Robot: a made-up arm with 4 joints. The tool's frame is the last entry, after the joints. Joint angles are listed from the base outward. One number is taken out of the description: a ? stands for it. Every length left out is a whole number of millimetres.
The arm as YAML. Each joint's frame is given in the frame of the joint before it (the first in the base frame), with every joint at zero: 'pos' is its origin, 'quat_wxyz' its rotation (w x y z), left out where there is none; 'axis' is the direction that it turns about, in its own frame. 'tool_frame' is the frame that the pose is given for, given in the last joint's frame.
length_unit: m
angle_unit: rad
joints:
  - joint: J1
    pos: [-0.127, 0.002, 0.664]
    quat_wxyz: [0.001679, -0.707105, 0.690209, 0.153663]
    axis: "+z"
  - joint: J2
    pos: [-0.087, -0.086, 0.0]
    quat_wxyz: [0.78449, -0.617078, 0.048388, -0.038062]
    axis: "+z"
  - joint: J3
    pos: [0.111, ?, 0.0]
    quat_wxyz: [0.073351, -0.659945, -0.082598, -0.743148]
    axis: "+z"
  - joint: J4
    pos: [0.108, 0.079, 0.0]
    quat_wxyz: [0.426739, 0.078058, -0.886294, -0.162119]
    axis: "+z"
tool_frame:
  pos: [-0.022, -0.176, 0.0]
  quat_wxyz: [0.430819, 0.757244, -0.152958, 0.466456]
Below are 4 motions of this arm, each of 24 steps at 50 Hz.
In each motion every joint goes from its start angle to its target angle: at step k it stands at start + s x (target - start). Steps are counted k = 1, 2, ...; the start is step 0. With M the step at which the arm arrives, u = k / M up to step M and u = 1 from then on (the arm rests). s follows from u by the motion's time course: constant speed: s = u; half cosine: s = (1 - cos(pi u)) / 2; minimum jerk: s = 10 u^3 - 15 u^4 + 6 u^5.
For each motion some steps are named. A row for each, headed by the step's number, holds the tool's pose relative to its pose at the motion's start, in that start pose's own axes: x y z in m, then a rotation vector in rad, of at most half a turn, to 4 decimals.
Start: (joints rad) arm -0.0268 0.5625 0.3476 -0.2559
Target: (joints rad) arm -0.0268 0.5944 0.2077 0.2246
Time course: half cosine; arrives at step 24
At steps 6, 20, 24:
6: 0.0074 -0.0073 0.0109 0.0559 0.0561 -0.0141
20: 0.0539 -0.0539 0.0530 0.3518 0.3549 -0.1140
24: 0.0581 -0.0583 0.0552 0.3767 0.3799 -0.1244

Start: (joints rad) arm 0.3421 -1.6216 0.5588 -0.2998
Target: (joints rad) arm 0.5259 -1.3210 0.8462 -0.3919
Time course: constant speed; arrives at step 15
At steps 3, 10, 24:
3: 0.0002 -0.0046 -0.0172 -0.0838 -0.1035 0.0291
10: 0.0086 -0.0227 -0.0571 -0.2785 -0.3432 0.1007
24: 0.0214 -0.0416 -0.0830 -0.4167 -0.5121 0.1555

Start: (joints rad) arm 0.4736 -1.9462 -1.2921 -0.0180
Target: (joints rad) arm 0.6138 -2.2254 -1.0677 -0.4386
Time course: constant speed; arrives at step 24
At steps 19, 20, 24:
19: -0.0376 -0.0041 -0.0700 -0.2693 -0.4068 0.2985
20: -0.0386 -0.0050 -0.0742 -0.2820 -0.4298 0.3125
24: -0.0414 -0.0092 -0.0913 -0.3313 -0.5236 0.3667

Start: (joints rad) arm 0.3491 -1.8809 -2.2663 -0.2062
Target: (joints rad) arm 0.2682 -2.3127 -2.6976 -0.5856
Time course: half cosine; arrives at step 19
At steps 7, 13, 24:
7: 0.0020 0.0094 0.0108 -0.1777 0.1209 0.1033
13: 0.0030 0.0221 0.0265 -0.4578 0.3023 0.2910
24: 0.0029 0.0271 0.0341 -0.5890 0.3852 0.3903

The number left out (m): -0.023
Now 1 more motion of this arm.
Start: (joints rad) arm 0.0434 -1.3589 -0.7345 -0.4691
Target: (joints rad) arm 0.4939 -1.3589 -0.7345 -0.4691
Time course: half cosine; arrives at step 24
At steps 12, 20, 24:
12: 0.0018 -0.0001 0.0004 0.0171 -0.1917 -0.1171
20: 0.0033 -0.0003 0.0010 0.0319 -0.3577 -0.2185
24: 0.0035 -0.0004 0.0011 0.0342 -0.3834 -0.2341

